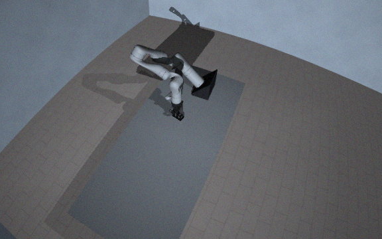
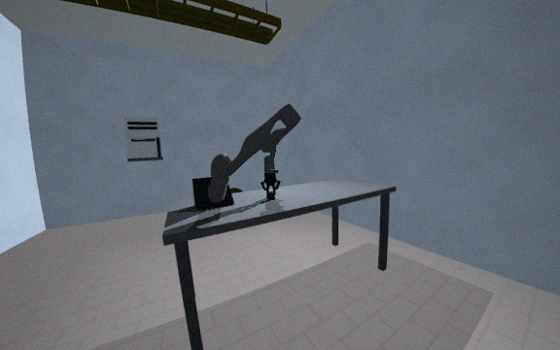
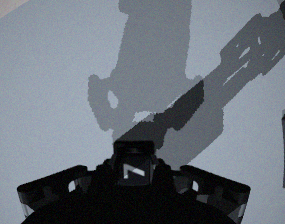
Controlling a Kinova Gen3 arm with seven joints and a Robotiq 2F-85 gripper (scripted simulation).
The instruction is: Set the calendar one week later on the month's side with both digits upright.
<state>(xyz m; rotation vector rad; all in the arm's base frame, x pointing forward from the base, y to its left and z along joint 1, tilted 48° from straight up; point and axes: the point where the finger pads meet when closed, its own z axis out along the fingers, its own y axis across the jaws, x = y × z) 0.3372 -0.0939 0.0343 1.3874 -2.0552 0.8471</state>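
Now: the dark calendar tray 10 mm ahead of my hand, 20 mm to the left of it and 30 mm below it.
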